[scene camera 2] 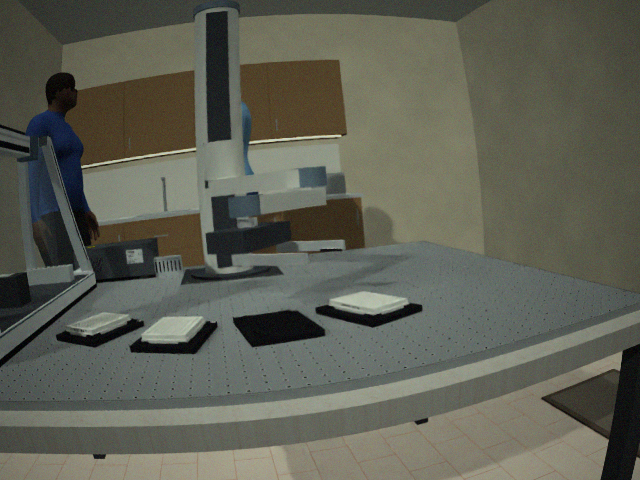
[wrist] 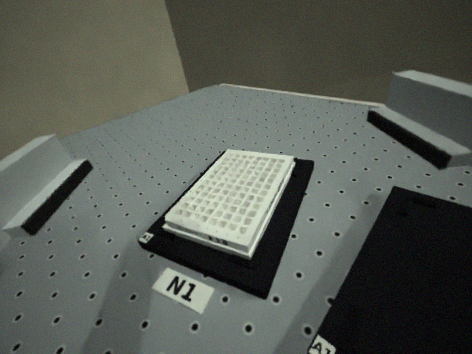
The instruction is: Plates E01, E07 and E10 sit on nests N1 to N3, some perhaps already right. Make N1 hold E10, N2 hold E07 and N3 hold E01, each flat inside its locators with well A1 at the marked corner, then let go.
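Frame: origin at the arm's base, x right, y back, z down, level; millimetres.
Seen in the pictures: gripper, fingertip midpoint: point(scene camera 2: 327, 251) point(wrist: 222, 124); arm's base, link origin: point(scene camera 2: 230, 276).
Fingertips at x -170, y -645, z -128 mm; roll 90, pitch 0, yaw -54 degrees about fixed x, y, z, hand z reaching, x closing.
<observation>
Offsets run from my fingertips to a thing's top centre. "pt": to the spot under its first point. Level surfaces: height alone.
The white plate E10 {dx -59, dy -38, dz +89 mm} point(scene camera 2: 368, 302) point(wrist: 232, 190) rests on black nest N1 {dx -59, dy -38, dz +99 mm} point(scene camera 2: 372, 320) point(wrist: 282, 250), its small end label blurred. The A1 mark {dx -78, dy +53, dz +103 mm} point(wrist: 146, 237) is at the nest's near left corner in the wrist view. Whether the plate is fully inside the locators is hard to tell. A bare black nest {dx +114, dy -70, dz +99 mm} point(scene camera 2: 279, 328) point(wrist: 405, 270) is beside N1. Two more white plates {dx +293, dy -76, dz +89 mm} point(scene camera 2: 175, 328) {dx +462, dy +0, dz +89 mm} point(scene camera 2: 98, 323) sit on black nests farther left in the scene view; their labels are unreadable there. My gripper point(scene camera 2: 294, 251) point(wrist: 222, 124) is open and empty, raised above the table, its fingers wide apart.
The perforated table {dz +115 mm} point(scene camera 2: 465, 289) point(wrist: 110, 255) carries the nests and the arm's column point(scene camera 2: 222, 155). A framed enclosure point(scene camera 2: 64, 201) stands at the left. A dark box {pt dx +534, dy +679, dz +43 mm} point(scene camera 2: 121, 258) and a white slotted holder {pt dx +370, dy +689, dz +79 mm} point(scene camera 2: 168, 264) stand at the back left. People stand behind the table.
</observation>
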